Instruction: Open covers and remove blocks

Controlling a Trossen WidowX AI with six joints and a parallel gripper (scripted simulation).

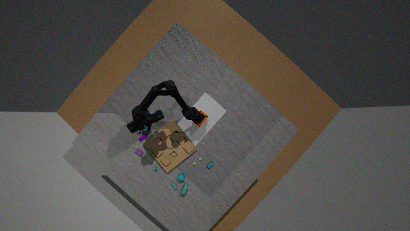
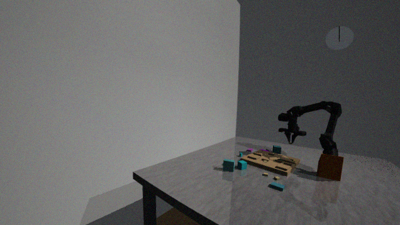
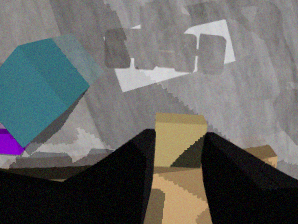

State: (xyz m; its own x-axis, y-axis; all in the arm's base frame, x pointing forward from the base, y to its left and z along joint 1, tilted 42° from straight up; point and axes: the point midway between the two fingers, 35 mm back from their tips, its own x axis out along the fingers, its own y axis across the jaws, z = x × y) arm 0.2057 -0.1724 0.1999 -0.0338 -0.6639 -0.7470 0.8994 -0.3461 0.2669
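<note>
My gripper tip is 220 mm to the right of the tan puzzle board, 120 mm short of it and 90 mm above it. From my gripper tip the other things lie so: flat teal block: 540 mm to the left, 100 mm below, 50 mm ahead.
</note>
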